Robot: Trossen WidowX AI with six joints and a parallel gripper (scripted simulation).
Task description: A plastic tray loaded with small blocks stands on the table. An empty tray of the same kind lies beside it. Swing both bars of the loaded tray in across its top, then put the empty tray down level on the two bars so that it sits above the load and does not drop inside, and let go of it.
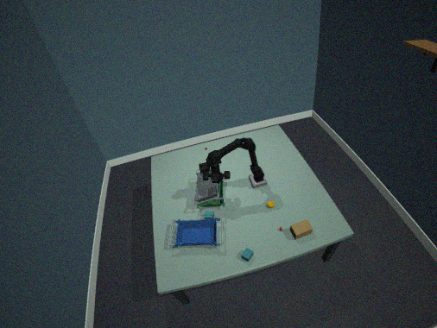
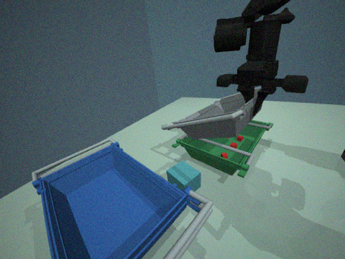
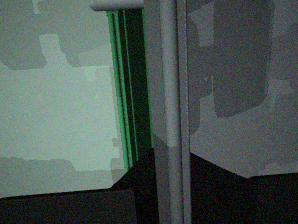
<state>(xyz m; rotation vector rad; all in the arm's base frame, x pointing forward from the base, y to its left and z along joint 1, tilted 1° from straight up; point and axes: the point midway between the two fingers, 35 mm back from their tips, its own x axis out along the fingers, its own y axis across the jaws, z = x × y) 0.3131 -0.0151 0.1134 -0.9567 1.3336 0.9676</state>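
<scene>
Right now the grey tray is 8 cm ahead of my gripper tip, 3 cm to the right of it and 1 cm above it. The rest, counted from my gripper tip: brown box: 39 cm behind, 53 cm to the left, 9 cm below; yellow block: 30 cm behind, 25 cm to the left, 11 cm below.
</scene>
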